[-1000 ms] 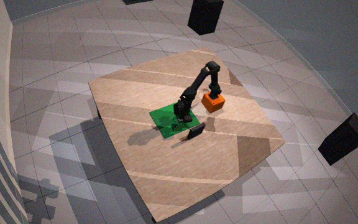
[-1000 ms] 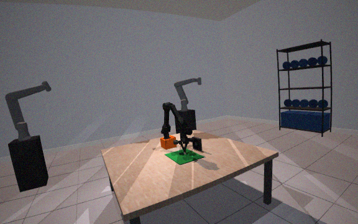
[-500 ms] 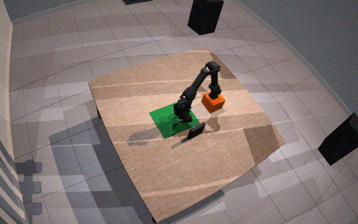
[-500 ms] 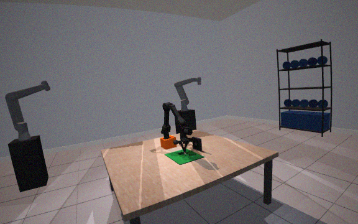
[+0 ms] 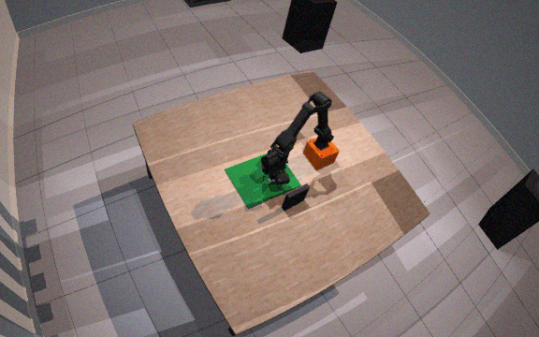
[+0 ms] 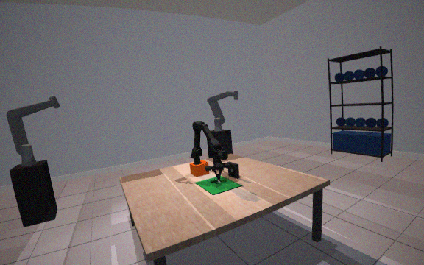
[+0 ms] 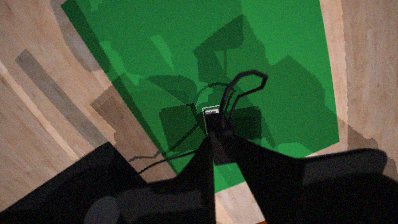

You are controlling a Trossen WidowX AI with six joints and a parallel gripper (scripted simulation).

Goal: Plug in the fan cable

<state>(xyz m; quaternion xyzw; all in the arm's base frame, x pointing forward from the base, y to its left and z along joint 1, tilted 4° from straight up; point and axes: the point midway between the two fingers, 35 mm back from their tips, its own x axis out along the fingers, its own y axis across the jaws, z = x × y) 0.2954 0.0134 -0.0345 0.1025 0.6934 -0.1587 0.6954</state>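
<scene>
Now: the dark plug 1 cm ahead of my gripper tip and 1 cm above it. Round my gripper tip: black fan (15 cm to the left, 2 cm above); then green board (5 cm below, 4 cm to the right, 4 cm ahead).
</scene>
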